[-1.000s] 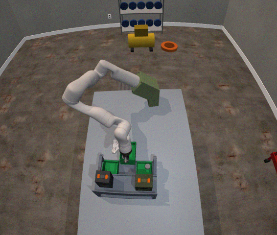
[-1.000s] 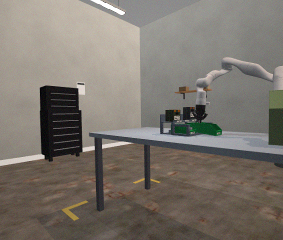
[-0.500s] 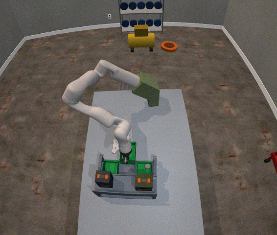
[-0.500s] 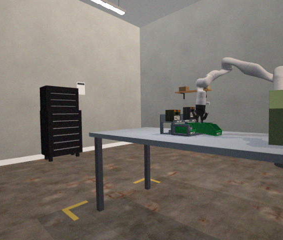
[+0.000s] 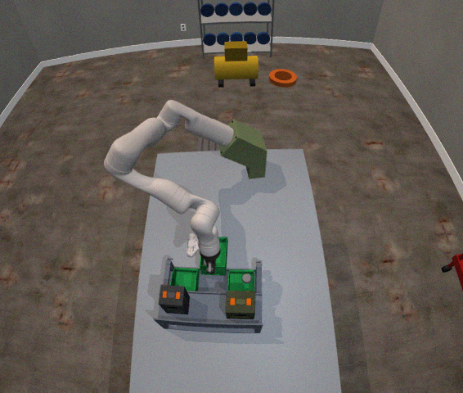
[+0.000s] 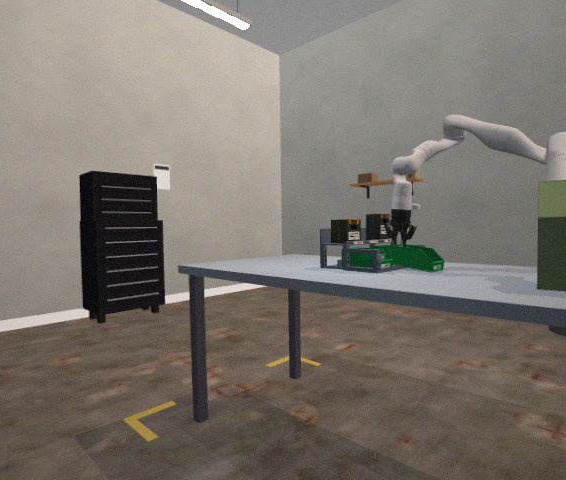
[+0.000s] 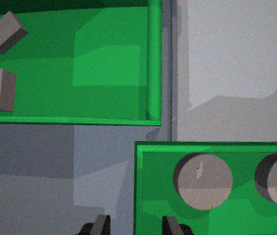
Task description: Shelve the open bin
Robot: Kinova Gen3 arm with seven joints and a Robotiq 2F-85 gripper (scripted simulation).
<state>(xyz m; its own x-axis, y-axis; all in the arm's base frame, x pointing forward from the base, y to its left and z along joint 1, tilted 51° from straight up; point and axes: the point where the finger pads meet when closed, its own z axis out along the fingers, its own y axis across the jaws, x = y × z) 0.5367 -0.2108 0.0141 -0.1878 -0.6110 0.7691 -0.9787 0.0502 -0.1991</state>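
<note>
My hand is 100 mm short of the grey shelf, 30 mm above it and 20 mm to the left of it.
</note>
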